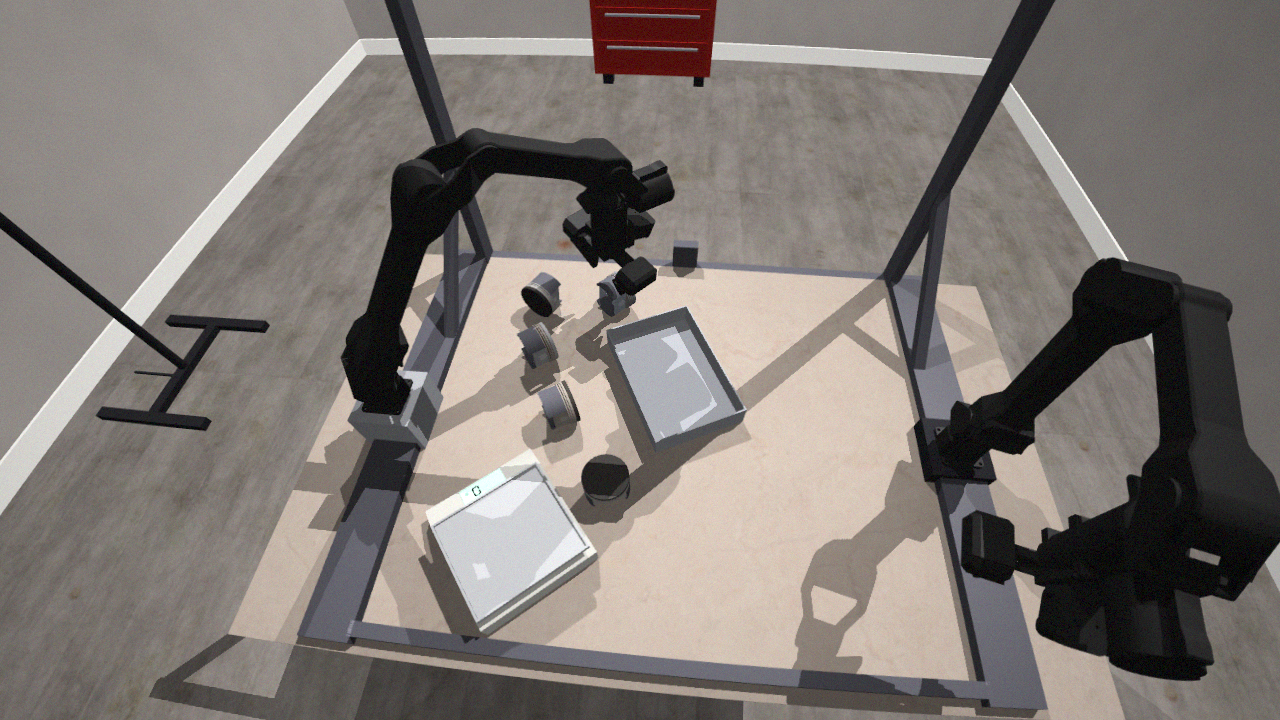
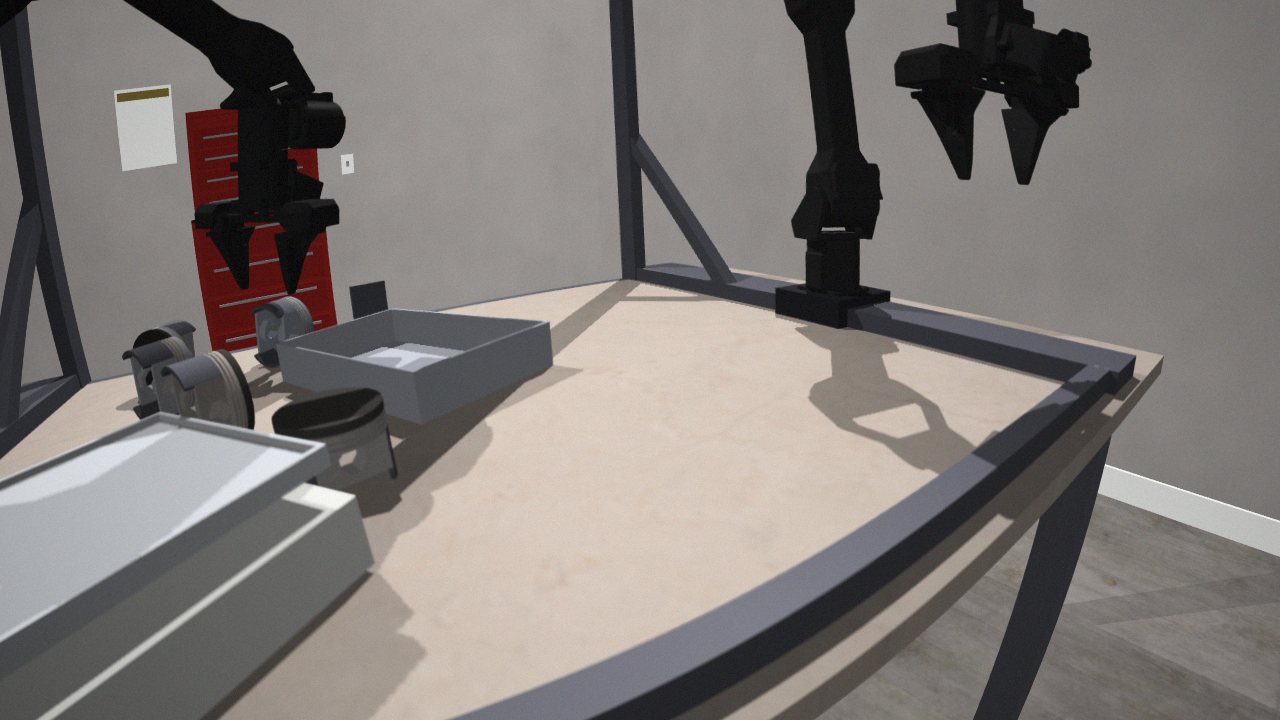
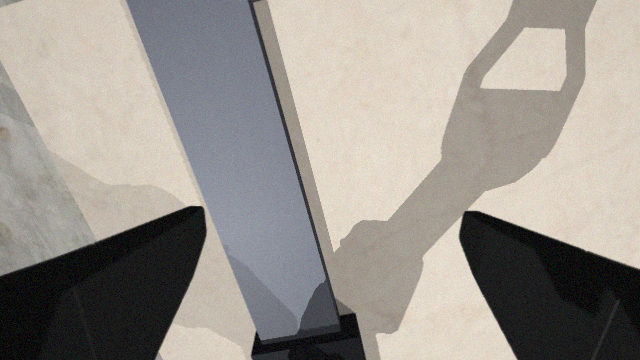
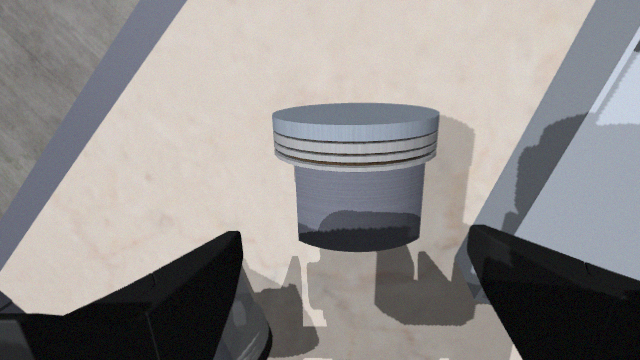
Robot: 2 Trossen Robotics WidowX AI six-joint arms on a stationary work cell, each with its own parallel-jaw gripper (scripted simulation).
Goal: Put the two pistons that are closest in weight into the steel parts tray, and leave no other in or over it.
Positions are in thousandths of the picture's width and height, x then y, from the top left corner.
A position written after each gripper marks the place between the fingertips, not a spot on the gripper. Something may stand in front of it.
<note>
In view: the left gripper (image 2: 778, 253), the right gripper (image 2: 209, 405), a steel parts tray (image 2: 396, 487) and a scale (image 2: 149, 885).
The steel parts tray is seen too in image 1 (image 1: 532, 545) and in image 4 (image 4: 910, 599). The scale shows as well in image 1 (image 1: 379, 673). The left gripper shows as well in image 1 (image 1: 790, 812) and in image 3 (image 3: 523, 618). Image 3 does not show the steel parts tray: it is out of frame. Image 3 does not show the scale: it is out of frame.
</note>
